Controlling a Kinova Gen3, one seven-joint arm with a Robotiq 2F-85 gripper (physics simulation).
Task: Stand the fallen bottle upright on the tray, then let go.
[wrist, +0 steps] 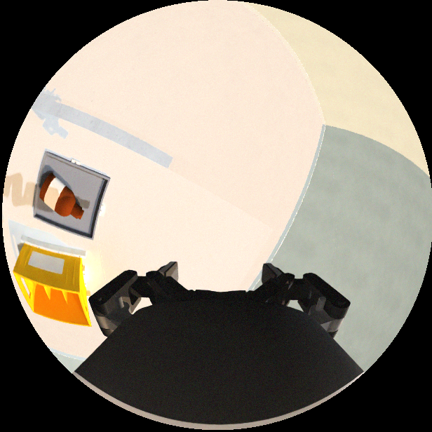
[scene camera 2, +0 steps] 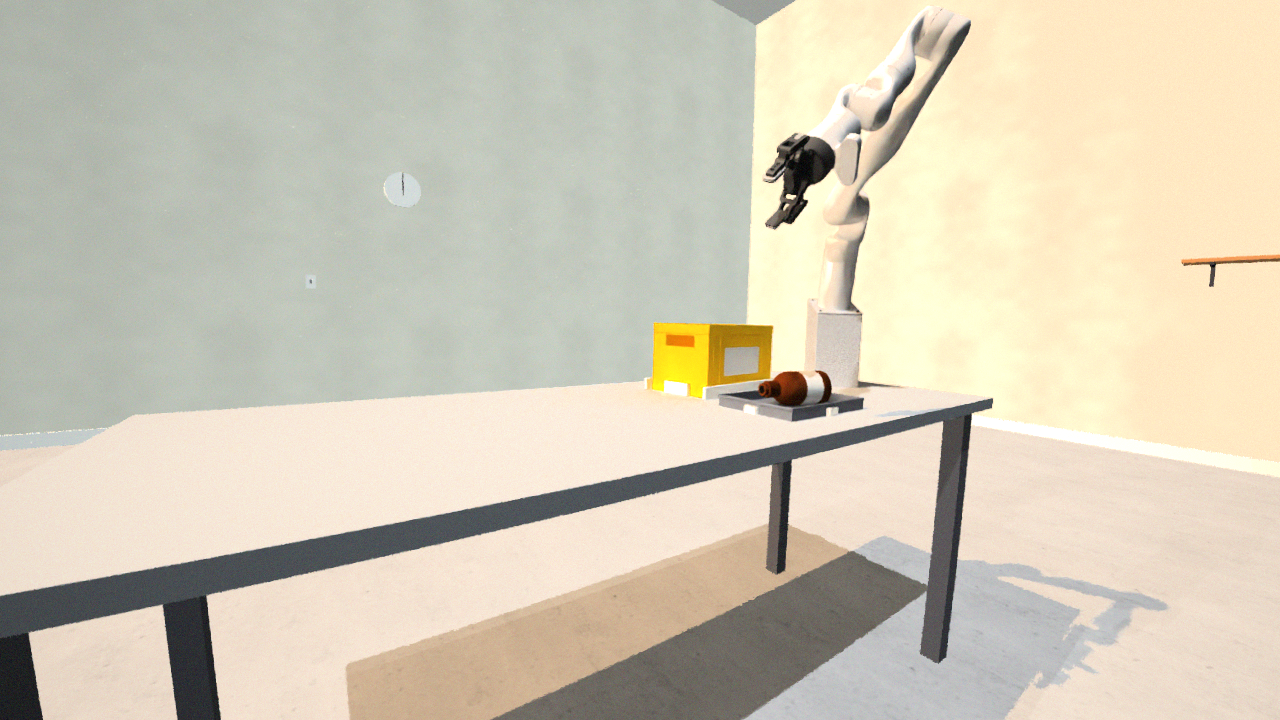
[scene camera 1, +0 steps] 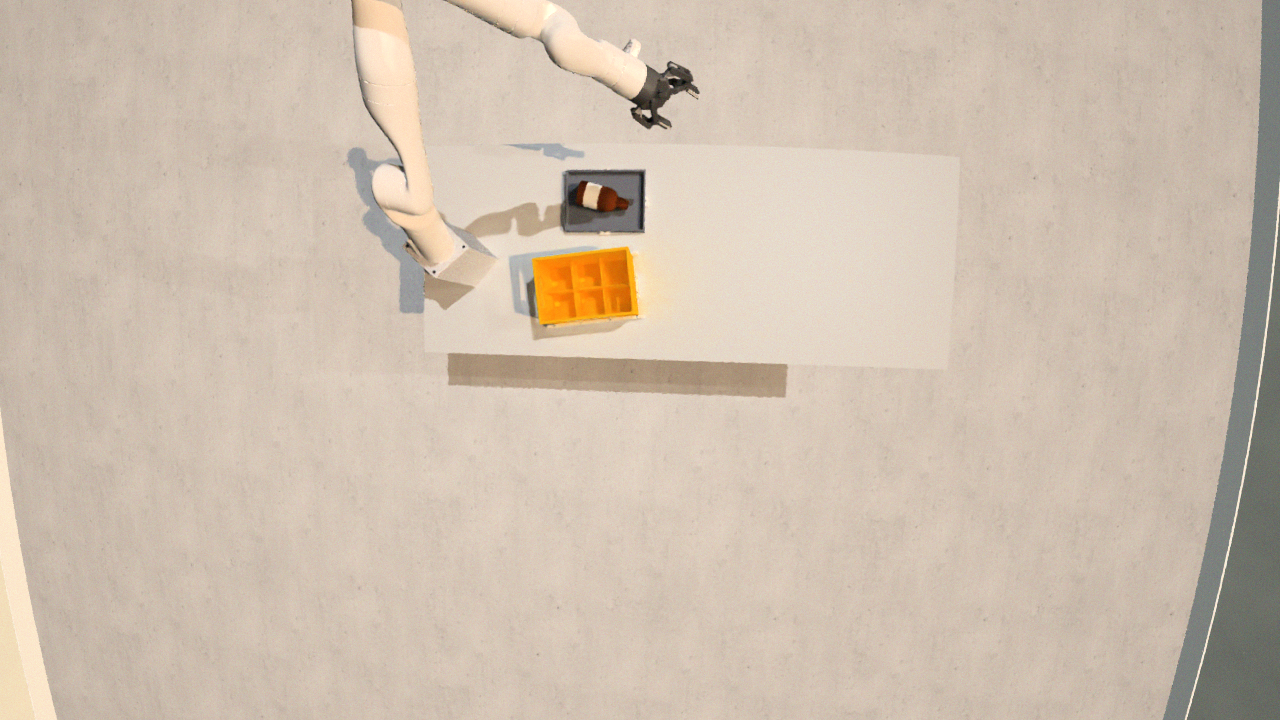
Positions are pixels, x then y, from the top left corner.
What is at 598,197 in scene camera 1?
A brown bottle.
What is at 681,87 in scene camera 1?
My gripper.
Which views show the brown bottle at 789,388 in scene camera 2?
The wrist view, scene camera 2 and scene camera 1: all of them.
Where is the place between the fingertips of my gripper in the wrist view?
219,272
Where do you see a brown bottle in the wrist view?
At 54,193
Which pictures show my gripper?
The wrist view, scene camera 2 and scene camera 1: all of them.
